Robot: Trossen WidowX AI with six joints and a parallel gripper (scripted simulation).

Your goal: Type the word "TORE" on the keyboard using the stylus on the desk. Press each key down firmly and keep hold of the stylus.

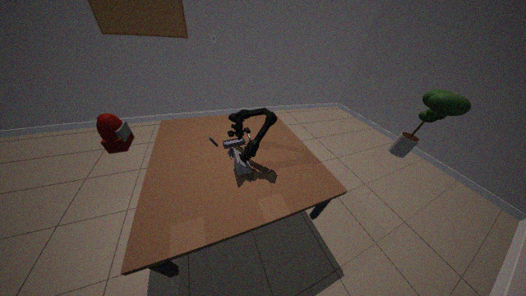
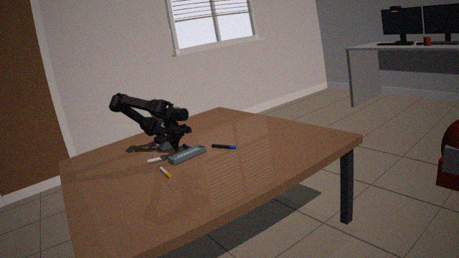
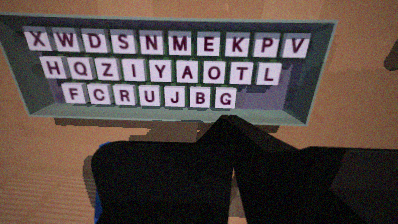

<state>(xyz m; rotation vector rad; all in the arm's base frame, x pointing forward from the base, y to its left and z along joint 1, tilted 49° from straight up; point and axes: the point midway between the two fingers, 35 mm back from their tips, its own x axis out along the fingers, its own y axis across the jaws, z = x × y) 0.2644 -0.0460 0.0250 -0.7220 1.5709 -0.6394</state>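
My gripper tip is 13 cm past the blue stylus, 10 cm to the right of it and 3 cm above it. From my gripper tip the other things lie so: yellow-tipped pen: 12 cm to the right, 12 cm ahead, 3 cm below.
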